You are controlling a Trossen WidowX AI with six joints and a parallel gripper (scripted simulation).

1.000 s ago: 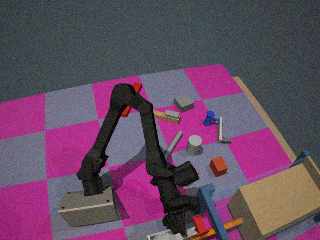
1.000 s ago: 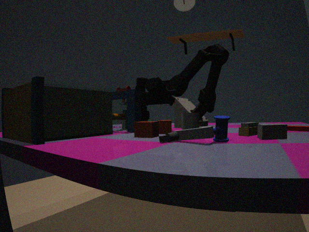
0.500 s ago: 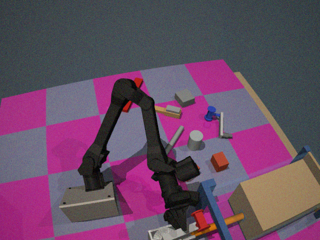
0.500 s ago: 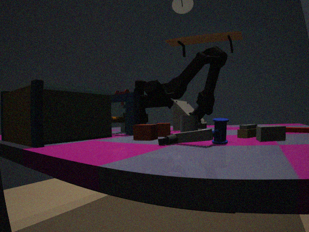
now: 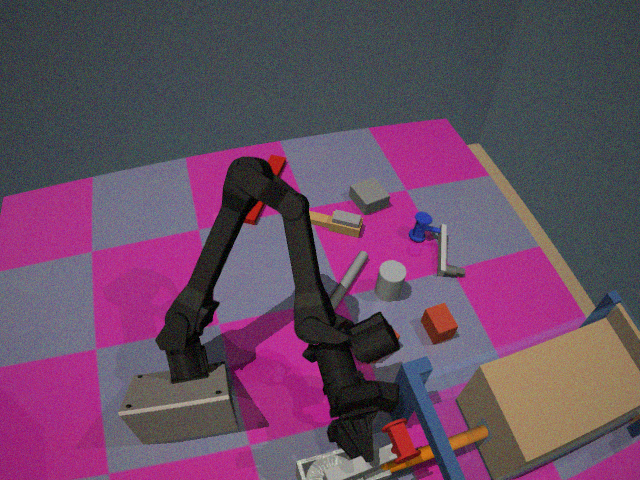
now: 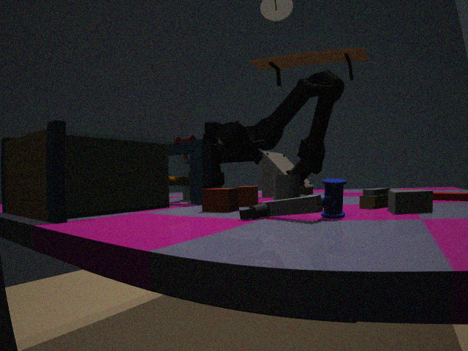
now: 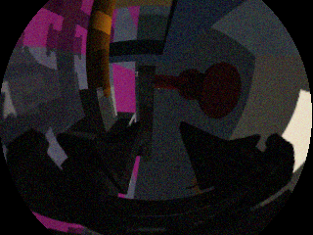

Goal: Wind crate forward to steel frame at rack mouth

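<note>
Now: gripper tip 50 mm short of the red knob, 20 mm below it and 10 mm to the right of it. Round my gripper tip: winch handle with red hub: 10 mm to the left, 10 mm below, 10 mm ahead; winch: 100 mm below, 60 mm behind, 10 mm to the right; blue steel frame: 110 mm ahead, 30 mm below, 10 mm to the left.
</note>
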